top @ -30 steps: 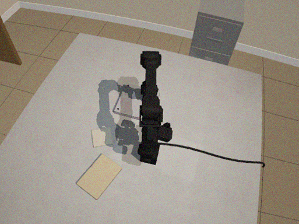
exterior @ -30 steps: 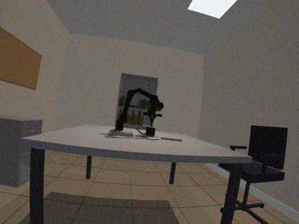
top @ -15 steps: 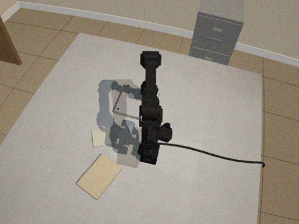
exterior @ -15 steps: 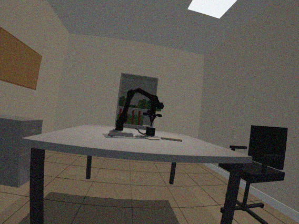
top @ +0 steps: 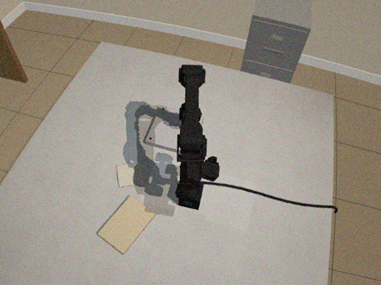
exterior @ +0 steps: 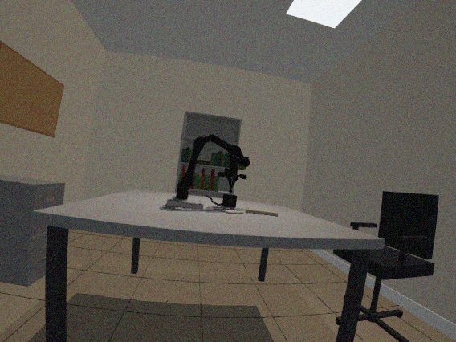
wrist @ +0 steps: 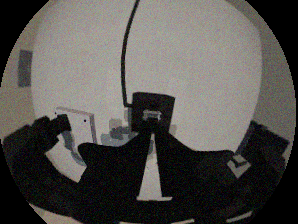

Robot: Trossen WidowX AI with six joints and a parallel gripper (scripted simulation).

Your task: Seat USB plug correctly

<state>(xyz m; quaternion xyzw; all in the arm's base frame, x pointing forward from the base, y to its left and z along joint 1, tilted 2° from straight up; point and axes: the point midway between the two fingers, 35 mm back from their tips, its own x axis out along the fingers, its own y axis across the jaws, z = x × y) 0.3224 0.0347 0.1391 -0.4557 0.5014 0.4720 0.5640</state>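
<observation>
Right now my gripper tip is 2 cm above the USB plug. From my gripper tip the other things lie so: pad: 22 cm to the right, 13 cm ahead, 11 cm below.
</observation>
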